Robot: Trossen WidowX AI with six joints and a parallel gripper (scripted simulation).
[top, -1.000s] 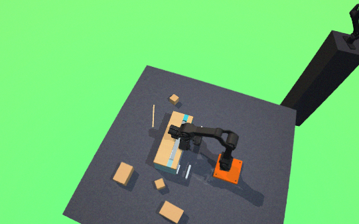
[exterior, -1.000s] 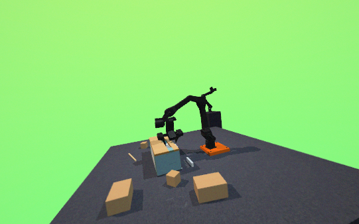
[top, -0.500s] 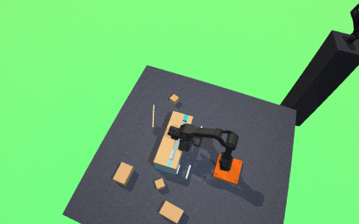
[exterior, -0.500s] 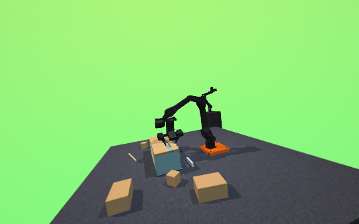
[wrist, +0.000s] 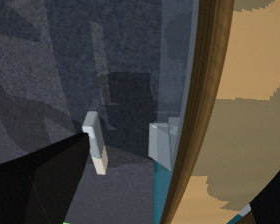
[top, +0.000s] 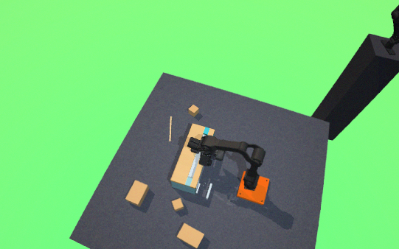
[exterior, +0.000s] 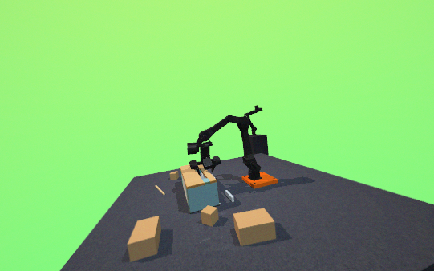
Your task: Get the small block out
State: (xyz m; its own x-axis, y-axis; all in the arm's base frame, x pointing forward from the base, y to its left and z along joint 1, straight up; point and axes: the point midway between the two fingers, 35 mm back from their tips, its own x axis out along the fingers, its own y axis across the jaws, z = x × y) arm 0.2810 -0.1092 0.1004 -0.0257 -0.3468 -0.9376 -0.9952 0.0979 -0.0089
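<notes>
Right now the grey block is 5 cm ahead of my gripper tip and 3 cm to the right of it. Also, from my gripper tip: thin stick (28 cm ahead, 16 cm to the right, 8 cm below); then box (4 cm ahead, 4 cm to the left, 3 cm below).
</notes>
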